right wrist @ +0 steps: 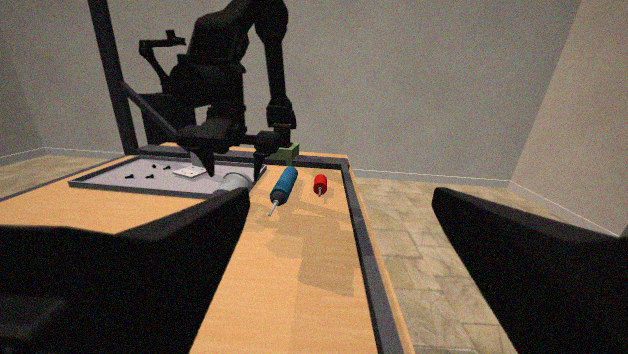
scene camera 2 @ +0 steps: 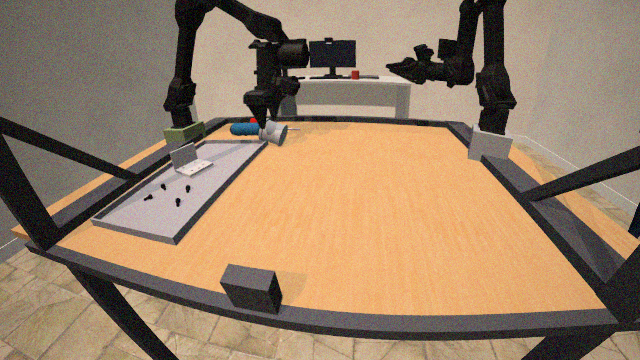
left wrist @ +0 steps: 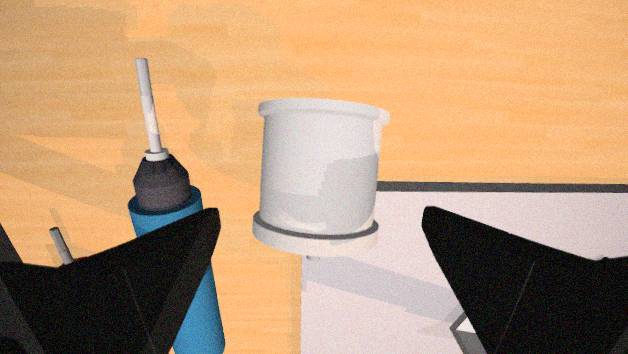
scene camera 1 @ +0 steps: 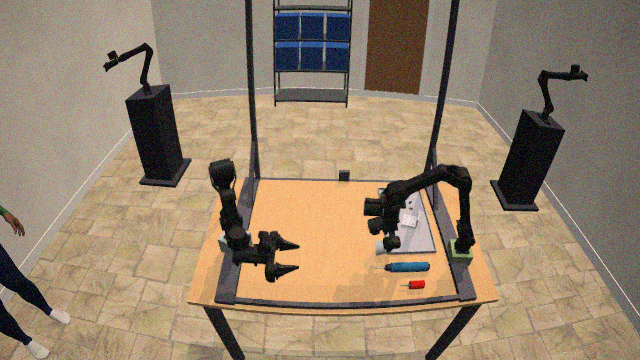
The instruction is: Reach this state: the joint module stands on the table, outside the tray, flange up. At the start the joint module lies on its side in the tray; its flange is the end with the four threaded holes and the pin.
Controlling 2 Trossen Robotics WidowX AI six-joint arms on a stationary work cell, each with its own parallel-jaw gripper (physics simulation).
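Places are measured from the left arm's base along level axes (x left, y back, z up), in millimetres.
Pixels of known places: left gripper, between the fingertips: (right wrist: 234, 178) (scene camera 2: 268, 124) (left wrist: 322, 217); right gripper, between the fingertips: (right wrist: 340, 196) (scene camera 2: 387, 67) (scene camera 1: 299, 256); left arm's base, origin of its link: (right wrist: 282, 145) (scene camera 2: 183, 125) (scene camera 1: 461, 248); right arm's base, origin of its link: (scene camera 2: 491, 130).
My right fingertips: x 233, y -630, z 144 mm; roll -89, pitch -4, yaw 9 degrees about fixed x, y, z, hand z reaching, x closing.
Observation:
Ahead of a thing's pixels: the offset from my right fingertips to its top centre. "spot": to the spot under its first point.
The joint module {dx -228, dy +288, dz -121 mm} (scene camera 1: 382, 248) (scene camera 2: 276, 134) (left wrist: 320, 170) (right wrist: 233, 182), a white-grey cylinder, lies on its side at a corner of the tray {dx -444, dy +392, dz -185 mm} (scene camera 2: 130, 220) (left wrist: 500, 187), overlapping its edge and slightly tilted. In the left wrist view a small pin shows under its lower end, which faces the tray; the threaded holes are hidden. My left gripper (left wrist: 322, 217) (scene camera 2: 268, 121) (right wrist: 234, 178) is open and points down just above the module, which lies between and beyond its fingertips in the left wrist view. My right gripper (scene camera 1: 298, 257) (scene camera 2: 389, 66) (right wrist: 340, 196) is open and empty, far from the module.
A blue screwdriver {spot: dx -134, dy +399, dz -165 mm} (scene camera 1: 410, 267) (left wrist: 200, 320) lies close beside the module, a small red one {dx -61, dy +409, dz -167 mm} (scene camera 1: 416, 284) (right wrist: 320, 184) beyond it. The tray holds a white bracket (scene camera 2: 194, 167) and several black screws {dx -506, dy +353, dz -186 mm} (scene camera 2: 188, 188). A dark box {dx -684, dy +87, dz -144 mm} (scene camera 2: 252, 287) stands at the frame edge.

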